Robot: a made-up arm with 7 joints. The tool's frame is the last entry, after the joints.
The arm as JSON. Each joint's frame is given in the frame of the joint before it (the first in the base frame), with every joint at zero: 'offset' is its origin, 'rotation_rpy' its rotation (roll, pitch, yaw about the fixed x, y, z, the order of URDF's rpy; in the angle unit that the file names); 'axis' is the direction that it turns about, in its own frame. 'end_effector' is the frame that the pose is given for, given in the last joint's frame.
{
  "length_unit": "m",
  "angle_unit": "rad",
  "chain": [
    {
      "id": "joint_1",
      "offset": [
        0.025,
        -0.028,
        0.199
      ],
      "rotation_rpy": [
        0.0,
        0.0,
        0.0
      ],
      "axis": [
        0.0,
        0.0,
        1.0
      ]
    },
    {
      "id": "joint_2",
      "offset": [
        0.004,
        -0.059,
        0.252
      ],
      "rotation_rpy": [
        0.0,
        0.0,
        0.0
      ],
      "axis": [
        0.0,
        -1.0,
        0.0
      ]
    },
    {
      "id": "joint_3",
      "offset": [
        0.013,
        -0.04,
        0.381
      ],
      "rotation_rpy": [
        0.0,
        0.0,
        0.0
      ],
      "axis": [
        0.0,
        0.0,
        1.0
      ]
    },
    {
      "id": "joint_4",
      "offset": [
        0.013,
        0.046,
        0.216
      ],
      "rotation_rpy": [
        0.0,
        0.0,
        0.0
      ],
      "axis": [
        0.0,
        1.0,
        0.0
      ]
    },
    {
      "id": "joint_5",
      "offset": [
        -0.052,
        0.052,
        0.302
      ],
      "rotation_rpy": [
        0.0,
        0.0,
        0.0
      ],
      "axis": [
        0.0,
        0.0,
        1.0
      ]
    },
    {
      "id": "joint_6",
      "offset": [
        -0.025,
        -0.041,
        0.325
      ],
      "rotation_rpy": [
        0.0,
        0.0,
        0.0
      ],
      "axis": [
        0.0,
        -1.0,
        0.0
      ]
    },
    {
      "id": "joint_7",
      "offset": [
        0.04,
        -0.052,
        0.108
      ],
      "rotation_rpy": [
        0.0,
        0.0,
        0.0
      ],
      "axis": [
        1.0,
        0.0,
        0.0
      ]
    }
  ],
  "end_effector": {
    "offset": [
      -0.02,
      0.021,
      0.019
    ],
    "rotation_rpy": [
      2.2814,
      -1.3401,
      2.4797
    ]
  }
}
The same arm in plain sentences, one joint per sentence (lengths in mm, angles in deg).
The arm has seven revolute joints in a row. What follows holds with every joint at zero, and every direction is one of the base frame's.
The first joint is mounted 25 mm along +x and 28 mm along -y and 199 mm along +z from the base frame's origin and turns about +z.
The second joint is mounted 4 mm along +x and 59 mm along -y and 252 mm along +z from the first joint and turns about -y.
The third joint is mounted 13 mm along +x and 40 mm along -y and 381 mm along +z from the second joint and turns about +z.
The fourth joint is mounted 13 mm along +x and 46 mm along +y and 216 mm along +z from the third joint and turns about +y.
The fifth joint is mounted 52 mm along -x and 52 mm along +y and 302 mm along +z from the fourth joint and turns about +z.
The sixth joint is mounted 25 mm along -x and 41 mm along -y and 325 mm along +z from the fifth joint and turns about -y.
The seventh joint is mounted 40 mm along +x and 52 mm along -y and 108 mm along +z from the sixth joint and turns about +x.
The tool frame, which is the frame that the pose is given for, is mounted 20 mm along -x and 21 mm along +y and 19 mm along +z from the seventh joint; its axes are the base frame's turned by roll 130.71, pitch -76.78 and yaw 142.08 deg (as in URDF: about the fixed x, then y, then z).

